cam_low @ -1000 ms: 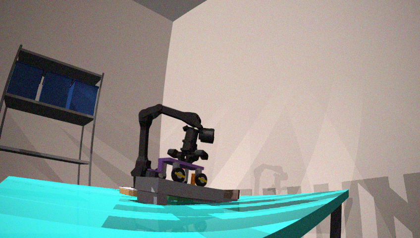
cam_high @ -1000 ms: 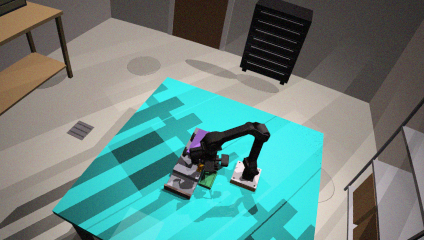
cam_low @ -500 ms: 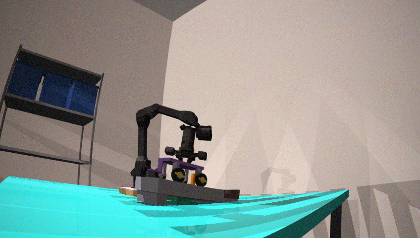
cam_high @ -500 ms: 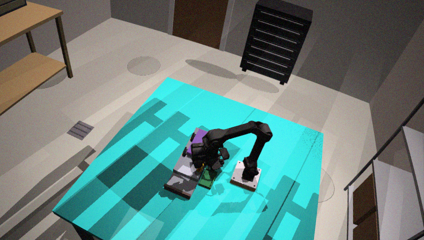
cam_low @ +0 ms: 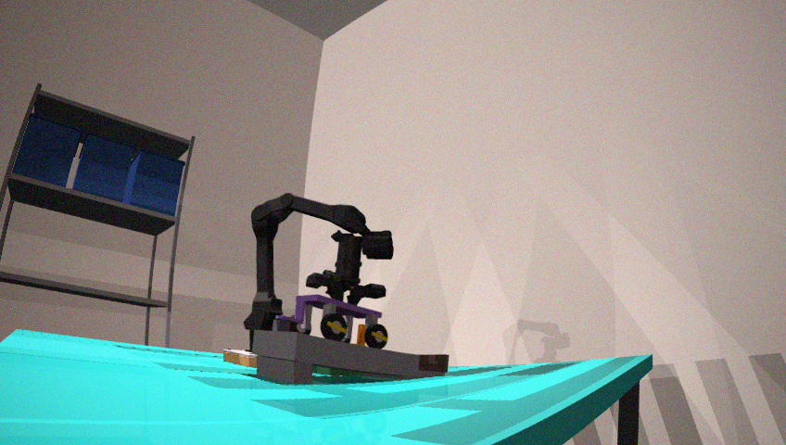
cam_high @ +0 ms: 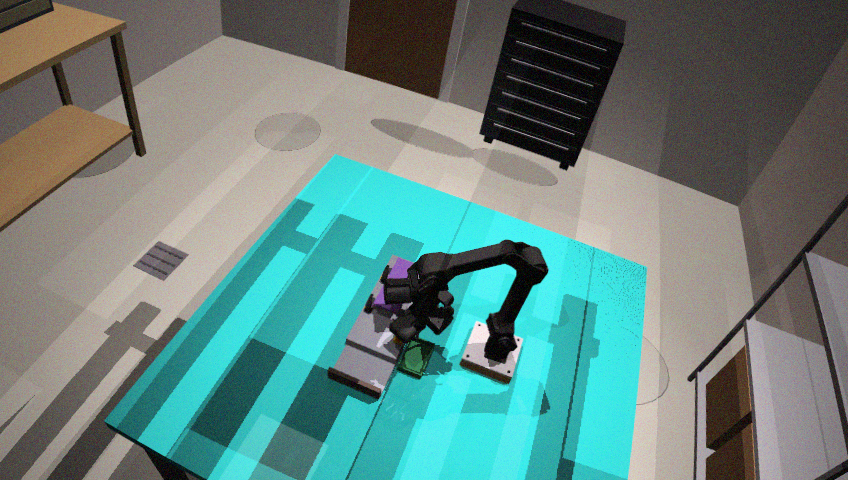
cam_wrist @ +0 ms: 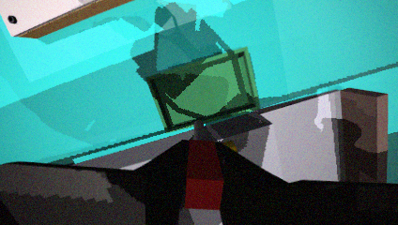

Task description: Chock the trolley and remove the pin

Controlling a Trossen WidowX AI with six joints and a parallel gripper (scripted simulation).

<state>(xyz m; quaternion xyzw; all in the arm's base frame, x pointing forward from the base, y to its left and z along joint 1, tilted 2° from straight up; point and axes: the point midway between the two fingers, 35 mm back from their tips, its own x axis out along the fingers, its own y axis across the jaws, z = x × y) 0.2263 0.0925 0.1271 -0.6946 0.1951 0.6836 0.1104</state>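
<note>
My gripper tip is 1 cm past the green tray and 14 cm above it. The rest, counted from my gripper tip: yellow chock: 5 cm ahead, 1 cm to the right, 5 cm below; then red-headed stop pin: right at my gripper tip; then purple trolley: 10 cm ahead, 11 cm to the right, 2 cm below.
</note>
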